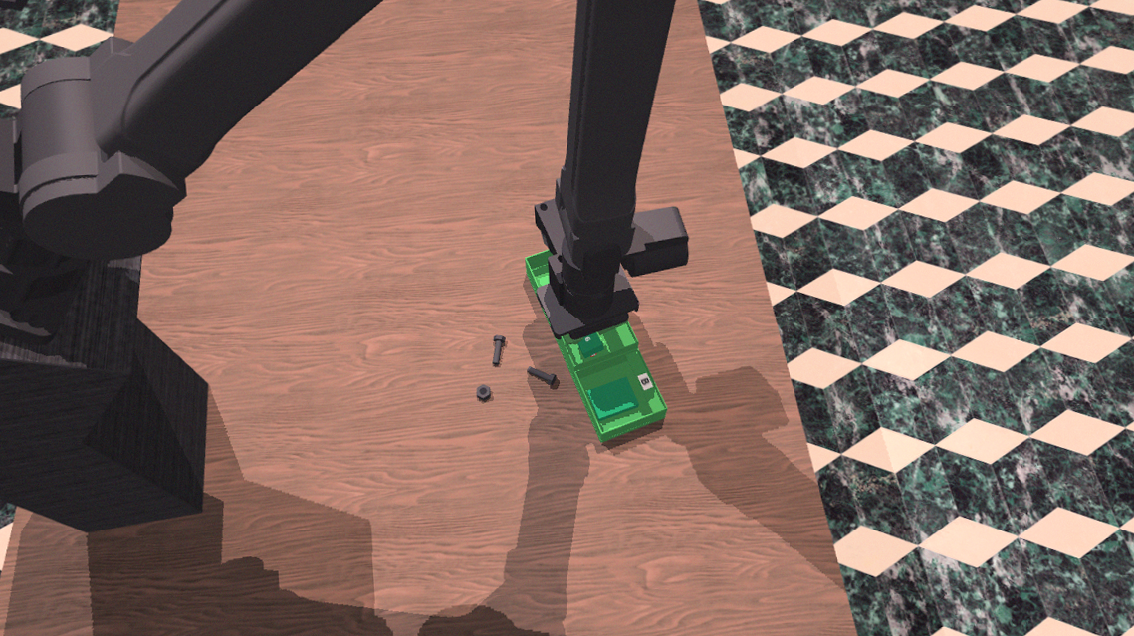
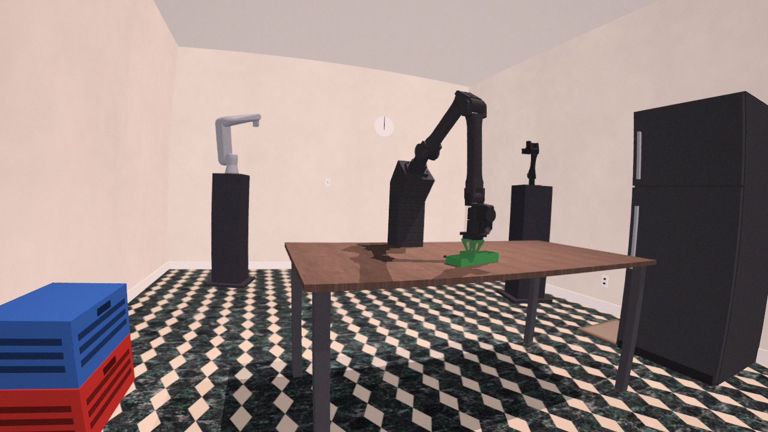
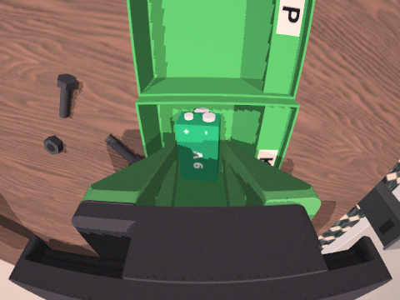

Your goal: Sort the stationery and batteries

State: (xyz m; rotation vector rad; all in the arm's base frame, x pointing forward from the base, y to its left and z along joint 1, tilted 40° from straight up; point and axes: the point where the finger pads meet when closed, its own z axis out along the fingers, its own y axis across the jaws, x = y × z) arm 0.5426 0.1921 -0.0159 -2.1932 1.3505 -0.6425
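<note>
The green 9V battery lies 1 cm behind my hand, 1 cm to the left of it and 1 cm below it. Round my hand: red cylindrical battery: 2 cm below; then flat green pad: 4 cm ahead, 7 cm to the right, 2 cm below; then joined green bins: 1 cm ahead, 1 cm below.
</note>
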